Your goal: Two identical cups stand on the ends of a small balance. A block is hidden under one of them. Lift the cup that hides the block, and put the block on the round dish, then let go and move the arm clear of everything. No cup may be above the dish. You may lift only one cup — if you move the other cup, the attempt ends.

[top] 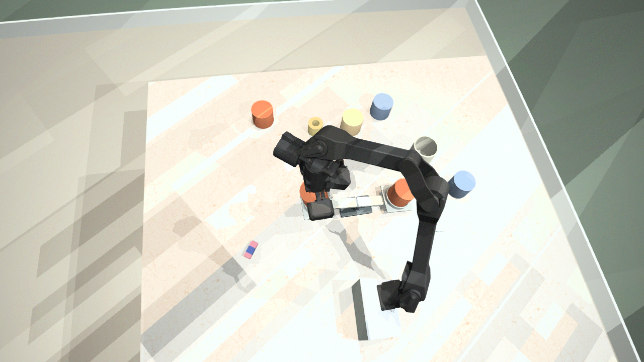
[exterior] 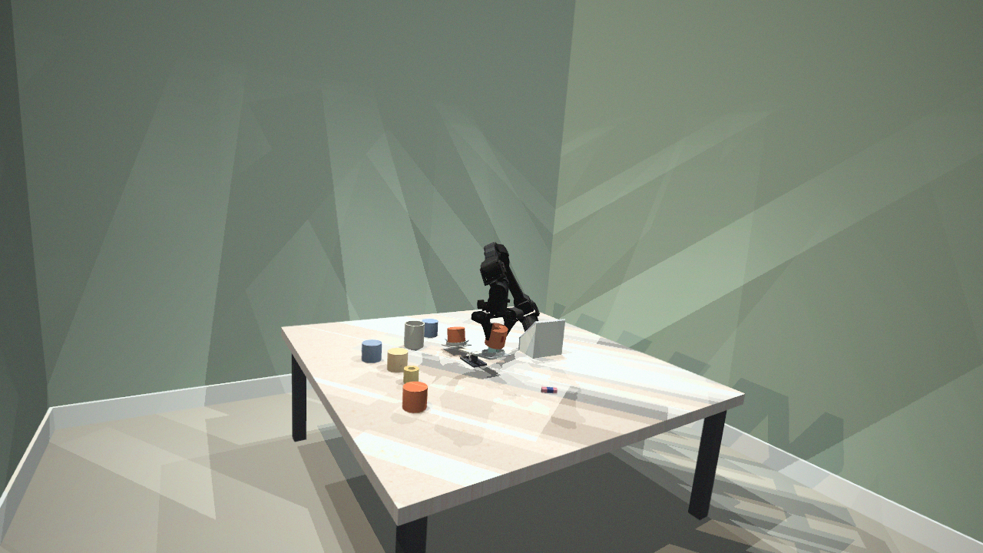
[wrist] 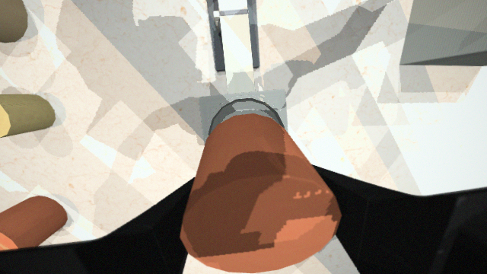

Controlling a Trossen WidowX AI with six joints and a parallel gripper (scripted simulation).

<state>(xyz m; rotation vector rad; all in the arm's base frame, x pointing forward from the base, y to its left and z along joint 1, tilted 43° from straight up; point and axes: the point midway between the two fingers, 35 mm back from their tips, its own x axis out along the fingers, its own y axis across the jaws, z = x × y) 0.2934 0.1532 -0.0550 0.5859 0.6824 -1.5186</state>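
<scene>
Right now my gripper tip is 4 cm above the small teal block and 1 cm to the left of it. Also, from my gripper tip: yellow ring: 29 cm ahead, 11 cm below, 5 cm to the right; blue eraser: 19 cm to the left, 13 cm below, 9 cm behind; pale blue round dish: 39 cm to the right, 13 cm below, 7 cm behind.
</scene>
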